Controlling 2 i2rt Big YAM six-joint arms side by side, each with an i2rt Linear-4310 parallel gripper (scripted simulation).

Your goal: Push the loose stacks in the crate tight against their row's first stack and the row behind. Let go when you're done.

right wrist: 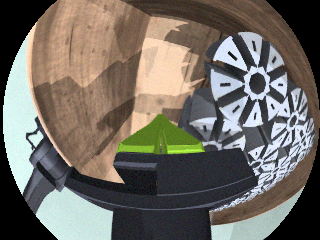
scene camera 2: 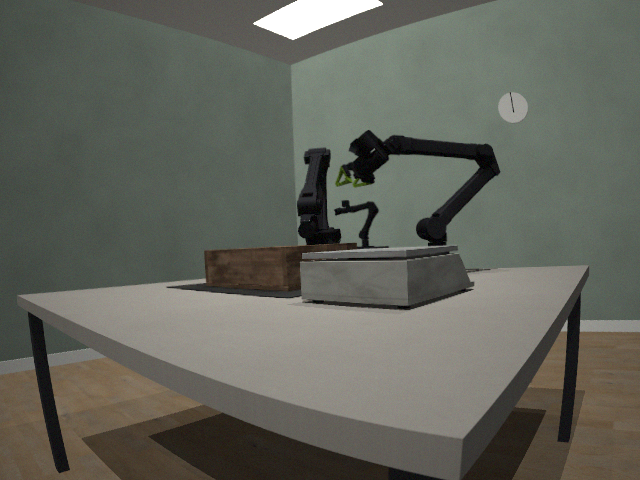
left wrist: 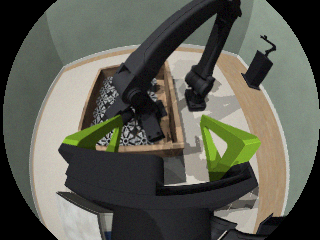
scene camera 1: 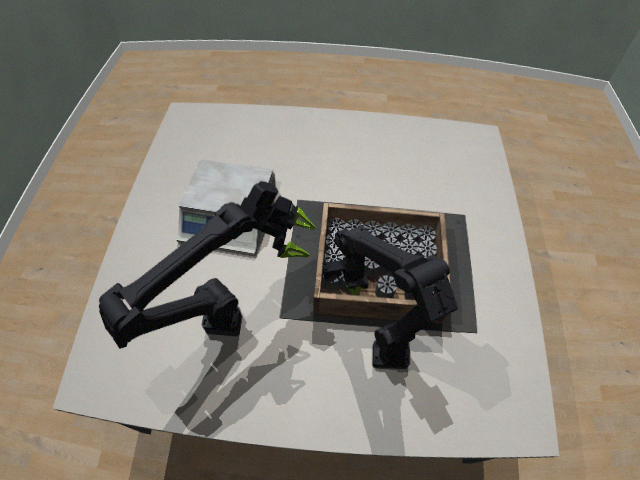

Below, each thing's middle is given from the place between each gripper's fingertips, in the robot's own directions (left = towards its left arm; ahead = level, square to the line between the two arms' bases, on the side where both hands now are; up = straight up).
Right now my right hand is 13 cm short of the wooden crate (scene camera 1: 340, 303), 8 cm to the left of it and 1 cm above it.
Now: left hand (scene camera 1: 312, 241) 140 mm short of the wooden crate, 230 mm to the left of it and 310 mm above it.
